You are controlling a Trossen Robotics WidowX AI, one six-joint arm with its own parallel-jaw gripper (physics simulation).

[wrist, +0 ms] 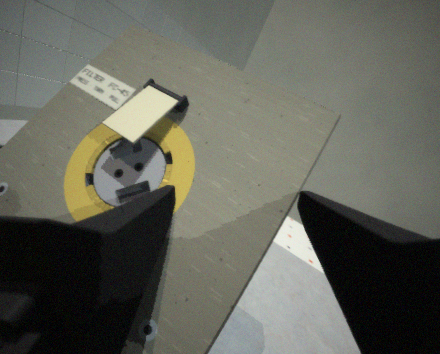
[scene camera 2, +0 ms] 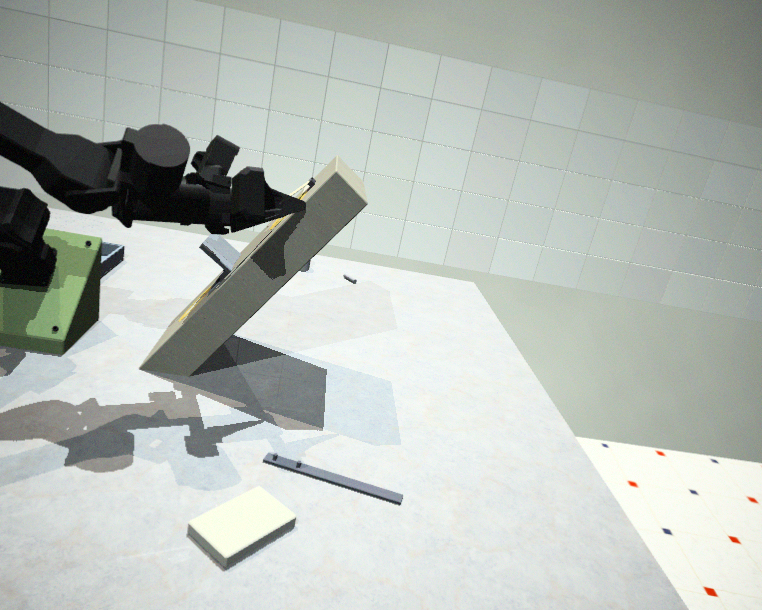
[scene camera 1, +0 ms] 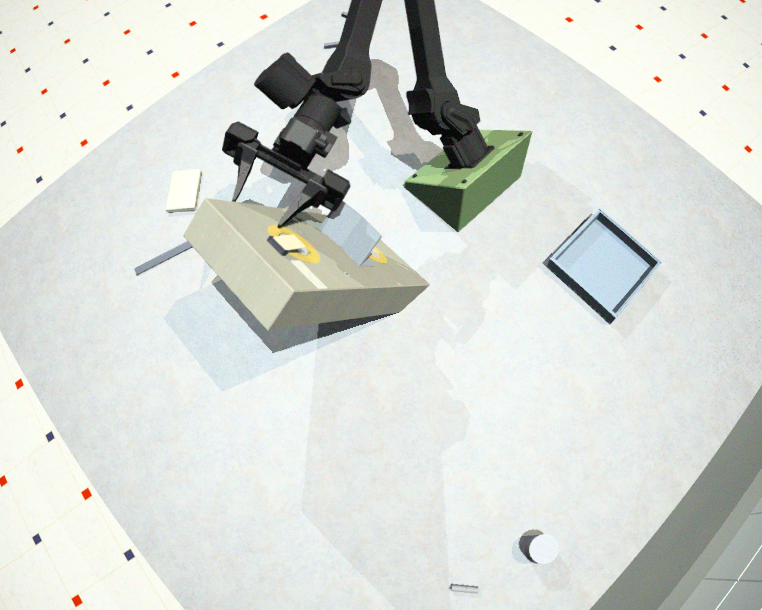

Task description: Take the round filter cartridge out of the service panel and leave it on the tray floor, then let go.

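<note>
The round filter cartridge (wrist: 129, 175) is a grey disc with two dark holes, seated inside a yellow ring (wrist: 186, 165) (scene camera 1: 310, 255) on the tilted beige service panel (scene camera 1: 238, 257) (scene camera 2: 209, 324) (wrist: 240, 145). A cream flap (wrist: 141, 114) (scene camera 1: 290, 241) stands raised over the ring's upper edge. My gripper (scene camera 1: 258, 213) (wrist: 237, 196) is open and empty at the panel's upper part. In the wrist view its left finger overlaps the ring's lower edge and its right fingertip is at the panel's side edge. The blue tray (scene camera 1: 578, 290) (scene camera 2: 113, 257) stands apart, at the right in scene camera 1.
A green wedge (scene camera 1: 492, 184) (scene camera 2: 79, 318) carries my arm's base, between panel and tray. A grey-blue flap (scene camera 1: 349, 234) (scene camera 2: 219, 253) sticks out of the panel. A grey bar (scene camera 1: 162, 258) (scene camera 2: 343, 482) and cream block (scene camera 1: 184, 189) (scene camera 2: 241, 524) lie beside it. A white cylinder (scene camera 1: 544, 548) stands far off.
</note>
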